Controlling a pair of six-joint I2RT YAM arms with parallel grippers.
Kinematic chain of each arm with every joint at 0, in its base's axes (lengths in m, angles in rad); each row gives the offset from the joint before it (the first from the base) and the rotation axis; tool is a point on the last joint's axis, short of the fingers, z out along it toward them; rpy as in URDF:
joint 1: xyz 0 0 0.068 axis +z
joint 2: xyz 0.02 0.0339 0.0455 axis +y
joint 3: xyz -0.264 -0.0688 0 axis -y
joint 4: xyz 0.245 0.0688 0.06 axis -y
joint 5: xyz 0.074 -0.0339 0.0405 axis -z
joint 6: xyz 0.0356 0 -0.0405 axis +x
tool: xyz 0 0 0 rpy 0 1.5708 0
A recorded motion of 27 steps. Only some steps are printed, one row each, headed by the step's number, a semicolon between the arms.
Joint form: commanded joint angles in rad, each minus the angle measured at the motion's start. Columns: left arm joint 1, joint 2, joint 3, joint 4, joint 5, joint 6; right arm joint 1, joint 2, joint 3, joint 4, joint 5, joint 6.
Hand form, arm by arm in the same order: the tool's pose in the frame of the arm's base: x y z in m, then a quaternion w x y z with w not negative. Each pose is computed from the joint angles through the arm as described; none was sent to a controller.
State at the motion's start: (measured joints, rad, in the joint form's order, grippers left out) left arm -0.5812 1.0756 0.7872 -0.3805 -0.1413 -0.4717; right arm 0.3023 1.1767 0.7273 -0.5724 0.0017 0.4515
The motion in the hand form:
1: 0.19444 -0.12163 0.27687 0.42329 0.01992 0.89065 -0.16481; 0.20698 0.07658 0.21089 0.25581 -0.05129 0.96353 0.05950
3: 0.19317 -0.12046 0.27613 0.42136 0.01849 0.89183 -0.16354; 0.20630 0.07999 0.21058 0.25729 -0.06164 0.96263 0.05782
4: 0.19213 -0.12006 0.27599 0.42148 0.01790 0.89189 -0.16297; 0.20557 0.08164 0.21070 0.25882 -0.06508 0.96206 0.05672
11: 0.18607 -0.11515 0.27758 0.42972 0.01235 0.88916 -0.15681; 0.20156 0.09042 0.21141 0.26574 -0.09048 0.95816 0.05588
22: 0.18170 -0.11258 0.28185 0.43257 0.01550 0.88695 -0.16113; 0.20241 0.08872 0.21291 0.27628 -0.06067 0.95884 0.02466
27: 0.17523 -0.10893 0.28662 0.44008 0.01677 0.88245 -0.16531; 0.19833 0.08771 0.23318 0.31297 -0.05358 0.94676 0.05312
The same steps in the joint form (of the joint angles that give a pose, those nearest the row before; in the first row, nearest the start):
1: -0.0014 -0.0230 0.0209 -0.0113 -0.0113 0.0109; 0.0585 -0.0009 0.0017 -0.0215 0.0384 -0.2079
3: -0.0003 -0.0290 0.0169 -0.0185 -0.0120 0.0086; 0.0751 0.0013 0.0013 -0.0171 0.0453 -0.2147
4: -0.0017 -0.0336 0.0143 -0.0211 -0.0147 0.0072; 0.0842 0.0001 0.0006 -0.0155 0.0510 -0.2145
11: -0.0017 -0.0701 0.0002 -0.0335 -0.0365 0.0069; 0.1304 -0.0062 -0.0032 -0.0059 0.0668 -0.2263
22: -0.0018 -0.0951 0.0029 -0.0506 -0.0294 0.0115; 0.1349 -0.0056 0.0028 -0.0136 0.1487 -0.1826
27: -0.0045 -0.1323 0.0000 -0.0655 -0.0304 0.0145; 0.1349 -0.0723 0.0252 -0.0113 0.1257 -0.1692

